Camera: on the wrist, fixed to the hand. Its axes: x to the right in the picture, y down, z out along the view.
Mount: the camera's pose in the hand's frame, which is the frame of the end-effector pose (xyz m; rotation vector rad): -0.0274 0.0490 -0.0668 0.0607 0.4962 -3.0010
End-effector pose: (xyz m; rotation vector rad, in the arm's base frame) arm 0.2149 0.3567 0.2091 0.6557 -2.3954 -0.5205
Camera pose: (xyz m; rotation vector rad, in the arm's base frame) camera 0.2603 0.3976 0.2714 -2.8806 -0.7460 0.7513
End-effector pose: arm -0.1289 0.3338 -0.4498 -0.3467 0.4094 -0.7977
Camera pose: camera -0.1479 0.3764 -0.5235 0.3143 0.0456 2.3780
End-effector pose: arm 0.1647 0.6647 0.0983 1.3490 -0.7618 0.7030
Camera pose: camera 0.1140 0.7357 0.1001 0.8260 1.7456 -1.3537
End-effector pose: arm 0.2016 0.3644 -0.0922 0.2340 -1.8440 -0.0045
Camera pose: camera 0.2646 0.4247 -0.0932 2.2927 0.4508 -1.5964
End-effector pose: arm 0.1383 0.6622 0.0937 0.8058 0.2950 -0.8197
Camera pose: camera 0.1609 0.7463 0.0887 0.0992 -1.3044 1.9936
